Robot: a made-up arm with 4 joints.
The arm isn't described. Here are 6 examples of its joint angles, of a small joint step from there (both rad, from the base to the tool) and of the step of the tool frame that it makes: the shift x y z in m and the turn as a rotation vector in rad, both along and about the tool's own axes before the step.
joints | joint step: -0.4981 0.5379 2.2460 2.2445 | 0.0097 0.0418 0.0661 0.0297
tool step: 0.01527 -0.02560 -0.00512 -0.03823 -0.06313 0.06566
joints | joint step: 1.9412 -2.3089 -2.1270 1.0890 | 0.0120 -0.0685 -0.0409 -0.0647
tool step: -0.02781 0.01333 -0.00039 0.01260 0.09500 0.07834
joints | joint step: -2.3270 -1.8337 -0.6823 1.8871 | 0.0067 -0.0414 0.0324 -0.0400
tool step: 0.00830 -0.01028 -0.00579 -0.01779 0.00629 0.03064
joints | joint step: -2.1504 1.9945 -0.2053 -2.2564 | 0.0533 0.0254 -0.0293 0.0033
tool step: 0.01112 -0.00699 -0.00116 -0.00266 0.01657 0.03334
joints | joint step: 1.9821 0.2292 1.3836 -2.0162 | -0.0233 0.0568 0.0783 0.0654
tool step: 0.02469 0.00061 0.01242 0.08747 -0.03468 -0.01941
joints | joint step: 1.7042 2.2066 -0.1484 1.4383 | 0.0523 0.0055 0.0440 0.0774
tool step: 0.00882 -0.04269 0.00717 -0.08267 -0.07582 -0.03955
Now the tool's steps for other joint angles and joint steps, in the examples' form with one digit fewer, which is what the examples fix.
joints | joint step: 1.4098 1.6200 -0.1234 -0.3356 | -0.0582 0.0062 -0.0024 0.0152
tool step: 0.0111 0.0156 0.0015 -0.0216 -0.0087 0.0566
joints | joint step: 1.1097 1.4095 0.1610 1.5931 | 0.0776 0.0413 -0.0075 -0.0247
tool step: -0.0251 -0.0415 0.0128 -0.0692 0.0638 0.0179
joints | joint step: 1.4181 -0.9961 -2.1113 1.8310 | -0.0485 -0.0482 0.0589 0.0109
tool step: -0.0023 -0.0328 -0.0034 -0.0824 -0.0095 0.0789
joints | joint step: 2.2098 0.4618 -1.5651 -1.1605 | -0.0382 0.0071 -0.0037 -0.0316
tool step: -0.0004 -0.0016 0.0009 -0.0165 -0.0025 0.0147
